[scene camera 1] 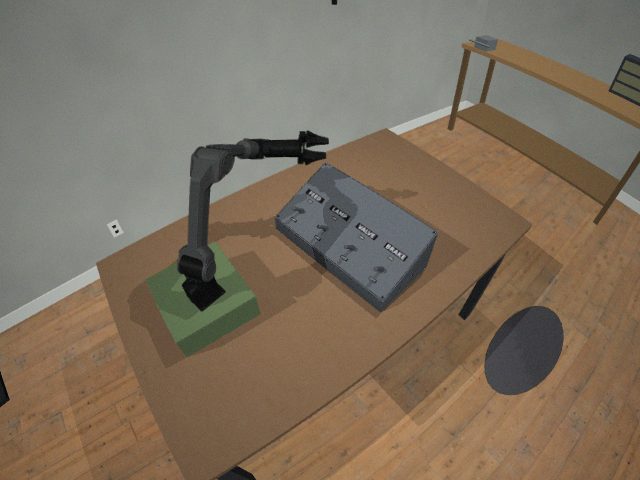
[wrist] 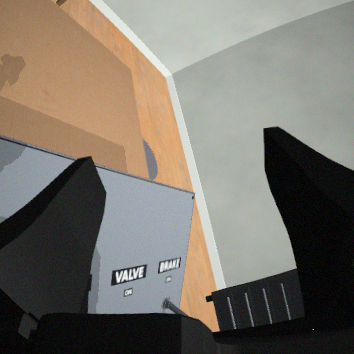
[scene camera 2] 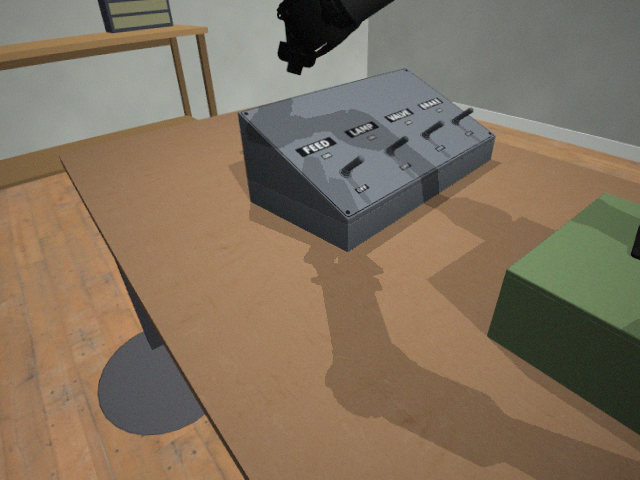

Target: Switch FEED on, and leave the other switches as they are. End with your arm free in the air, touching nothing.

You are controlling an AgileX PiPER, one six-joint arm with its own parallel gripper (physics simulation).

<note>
In view: my gripper (scene camera 2: 302, 19) and a grey sloped switch box (scene camera 2: 295, 150).
My gripper shows as well in scene camera 1 (scene camera 1: 327, 148) and in the wrist view (wrist: 178, 161). The grey sloped switch box also shows in scene camera 1 (scene camera 1: 382, 234) and in the wrist view (wrist: 138, 262).
</note>
